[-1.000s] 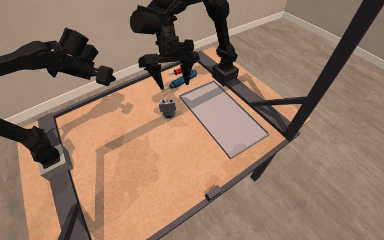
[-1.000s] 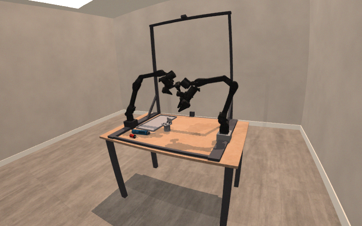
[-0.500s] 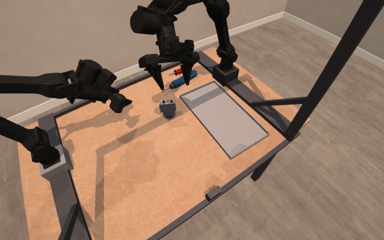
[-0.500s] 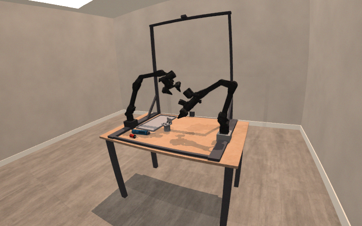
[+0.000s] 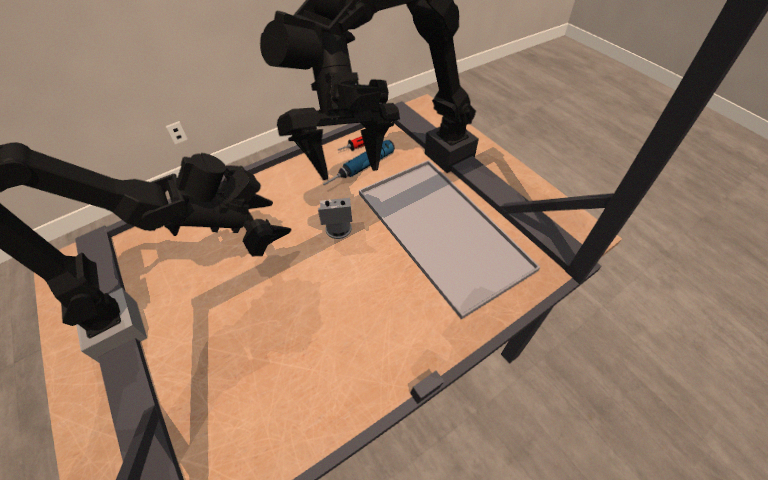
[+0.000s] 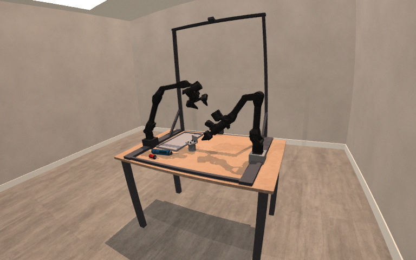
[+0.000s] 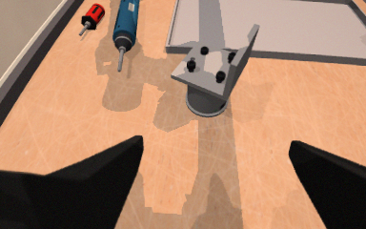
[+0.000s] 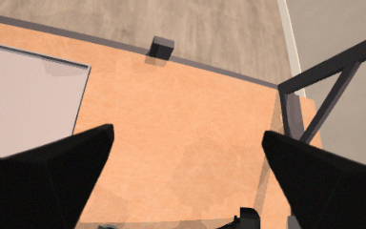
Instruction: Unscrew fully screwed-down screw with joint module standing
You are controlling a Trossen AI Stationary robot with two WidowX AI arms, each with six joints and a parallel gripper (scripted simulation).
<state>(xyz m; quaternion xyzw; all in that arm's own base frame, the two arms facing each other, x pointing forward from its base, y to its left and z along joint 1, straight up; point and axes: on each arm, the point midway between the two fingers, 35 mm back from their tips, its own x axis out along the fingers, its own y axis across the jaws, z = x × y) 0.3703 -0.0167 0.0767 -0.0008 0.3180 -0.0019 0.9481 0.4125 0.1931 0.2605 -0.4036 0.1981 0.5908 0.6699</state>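
The grey L-shaped bracket is 150 mm to the right of my left hand, 60 mm below it and 10 mm behind it. From my left hand the other things lie so: shallow grey tray 350 mm to the right, 160 mm behind, 130 mm below; screwdriver bit 210 mm to the right, 120 mm below, 120 mm ahead; screw 170 mm to the right, 70 mm below.
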